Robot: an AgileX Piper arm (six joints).
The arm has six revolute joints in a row. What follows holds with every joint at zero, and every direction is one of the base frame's.
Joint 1 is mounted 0.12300 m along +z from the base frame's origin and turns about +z.
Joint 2 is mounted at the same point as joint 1 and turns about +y.
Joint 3 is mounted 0.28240 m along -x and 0.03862 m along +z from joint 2 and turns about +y.
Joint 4 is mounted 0.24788 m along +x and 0.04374 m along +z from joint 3 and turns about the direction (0.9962, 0, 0.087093).
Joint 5 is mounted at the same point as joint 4 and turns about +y.
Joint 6 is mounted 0.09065 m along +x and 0.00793 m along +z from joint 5 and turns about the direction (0.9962, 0, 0.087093).
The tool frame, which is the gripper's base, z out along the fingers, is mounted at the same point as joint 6; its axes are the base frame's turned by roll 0.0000, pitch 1.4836 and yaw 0.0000 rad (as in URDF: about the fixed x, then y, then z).
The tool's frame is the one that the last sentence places.
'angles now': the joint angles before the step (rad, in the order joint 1, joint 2, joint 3, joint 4, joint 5, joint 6). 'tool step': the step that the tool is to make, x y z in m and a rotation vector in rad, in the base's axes. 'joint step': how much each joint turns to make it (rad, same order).
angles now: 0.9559 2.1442 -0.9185 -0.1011 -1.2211 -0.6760
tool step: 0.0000 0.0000 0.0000 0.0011 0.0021 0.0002
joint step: 0.0000 0.0000 0.0000 0.0000 0.0001 0.0024
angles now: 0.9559 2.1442 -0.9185 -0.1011 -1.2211 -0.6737
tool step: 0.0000 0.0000 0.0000 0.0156 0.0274 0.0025
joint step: 0.0000 0.0000 0.0000 0.0001 0.0001 0.0316
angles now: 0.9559 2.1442 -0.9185 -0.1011 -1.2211 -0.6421
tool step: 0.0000 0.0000 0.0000 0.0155 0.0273 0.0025
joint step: 0.0000 0.0000 0.0000 0.0000 0.0001 0.0315
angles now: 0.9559 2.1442 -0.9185 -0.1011 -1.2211 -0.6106
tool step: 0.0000 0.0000 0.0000 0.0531 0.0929 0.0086
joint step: 0.0000 0.0000 0.0000 0.0001 0.0001 0.1073
